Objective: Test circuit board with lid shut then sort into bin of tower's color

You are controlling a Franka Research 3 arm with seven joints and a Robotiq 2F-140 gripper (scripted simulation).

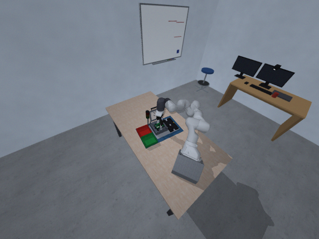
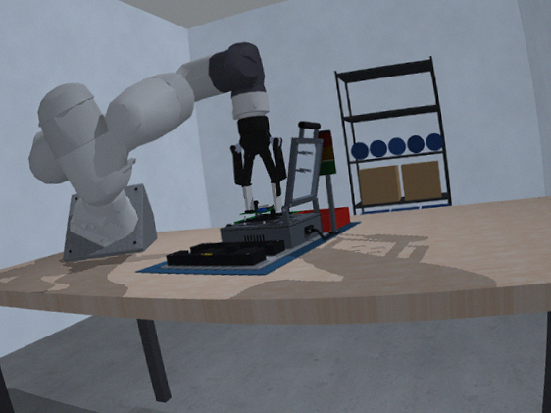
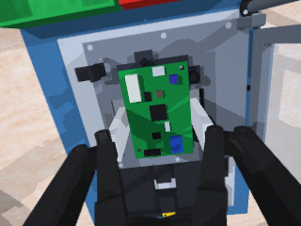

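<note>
The green circuit board is 2 cm below my hand. From my hand the other things lie so: tester plate (4 cm below, 1 cm ahead); tester lid (12 cm ahead, 7 cm above, 4 cm to the right); black latch hook (8 cm to the left, 4 cm behind, 2 cm below).
</note>
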